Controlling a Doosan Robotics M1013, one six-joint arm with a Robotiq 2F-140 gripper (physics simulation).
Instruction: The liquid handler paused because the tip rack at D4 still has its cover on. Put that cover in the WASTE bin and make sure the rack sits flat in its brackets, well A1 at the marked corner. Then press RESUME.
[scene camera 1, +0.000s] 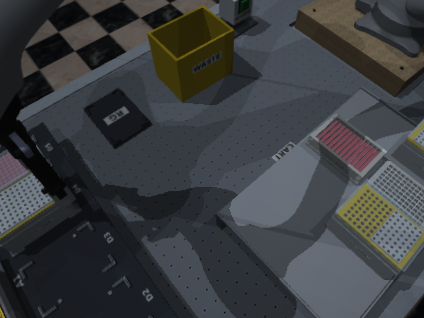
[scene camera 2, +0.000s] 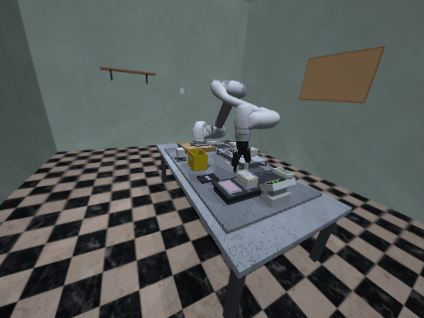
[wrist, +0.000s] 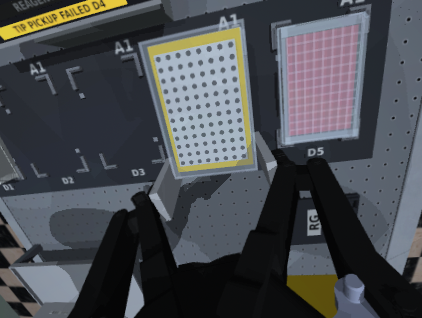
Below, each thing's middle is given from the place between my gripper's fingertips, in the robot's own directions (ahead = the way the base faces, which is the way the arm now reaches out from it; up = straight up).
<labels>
I see the yellow WASTE bin (scene camera 1: 190, 53) 44 cm behind my hand, 8 cm to the right of it and 4 cm below it. Round my hand: black RG pad (scene camera 1: 118, 119) (21 cm behind, 12 cm to the right, 10 cm below).
</labels>
